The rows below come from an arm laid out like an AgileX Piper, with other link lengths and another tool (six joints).
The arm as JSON. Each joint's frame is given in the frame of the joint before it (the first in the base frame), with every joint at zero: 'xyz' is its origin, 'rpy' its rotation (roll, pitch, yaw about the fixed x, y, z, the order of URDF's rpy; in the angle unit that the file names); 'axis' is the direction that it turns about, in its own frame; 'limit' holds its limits. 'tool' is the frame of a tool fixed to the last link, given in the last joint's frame.
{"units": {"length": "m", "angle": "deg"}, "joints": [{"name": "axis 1", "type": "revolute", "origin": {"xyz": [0.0, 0.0, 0.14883], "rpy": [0.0, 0.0, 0.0]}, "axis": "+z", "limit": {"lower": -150.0, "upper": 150.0}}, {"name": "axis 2", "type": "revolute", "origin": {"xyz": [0.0, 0.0, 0.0], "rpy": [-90.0, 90.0, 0.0]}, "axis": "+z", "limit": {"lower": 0.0, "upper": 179.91}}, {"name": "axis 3", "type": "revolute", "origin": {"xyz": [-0.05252, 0.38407, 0.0], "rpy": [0.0, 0.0, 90.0]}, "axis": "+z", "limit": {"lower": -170.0, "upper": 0.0}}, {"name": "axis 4", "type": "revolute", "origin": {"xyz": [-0.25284, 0.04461, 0.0], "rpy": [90.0, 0.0, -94.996]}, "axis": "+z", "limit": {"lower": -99.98, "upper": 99.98}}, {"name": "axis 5", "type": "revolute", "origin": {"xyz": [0.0, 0.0, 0.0], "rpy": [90.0, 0.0, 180.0]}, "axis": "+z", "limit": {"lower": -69.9, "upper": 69.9}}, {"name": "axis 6", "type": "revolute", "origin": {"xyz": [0.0, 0.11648, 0.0], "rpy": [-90.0, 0.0, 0.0]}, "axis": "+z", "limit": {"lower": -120.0, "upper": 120.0}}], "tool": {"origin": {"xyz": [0.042, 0.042, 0.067], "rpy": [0.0, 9.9, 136.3]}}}
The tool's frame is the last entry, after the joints.
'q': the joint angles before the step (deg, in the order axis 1, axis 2, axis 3, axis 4, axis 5, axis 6). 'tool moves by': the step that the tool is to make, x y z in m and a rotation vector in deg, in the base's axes. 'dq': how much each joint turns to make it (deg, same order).
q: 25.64, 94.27, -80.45, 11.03, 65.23, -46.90
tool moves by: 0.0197, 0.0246, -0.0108, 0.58, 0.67, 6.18
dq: 0.00, 5.10, -4.66, 2.57, 1.25, -6.69
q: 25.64, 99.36, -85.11, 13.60, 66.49, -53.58
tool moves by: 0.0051, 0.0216, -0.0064, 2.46, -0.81, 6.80
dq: 0.01, 2.45, -1.09, 4.07, -1.15, -8.33
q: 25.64, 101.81, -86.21, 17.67, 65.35, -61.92
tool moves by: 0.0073, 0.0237, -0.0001, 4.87, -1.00, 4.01
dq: 0.11, 2.28, -1.20, 5.90, -2.22, -6.37
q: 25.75, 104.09, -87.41, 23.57, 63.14, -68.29
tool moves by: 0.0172, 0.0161, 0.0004, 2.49, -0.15, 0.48
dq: 0.11, 3.19, -4.02, 2.51, -0.03, -0.98
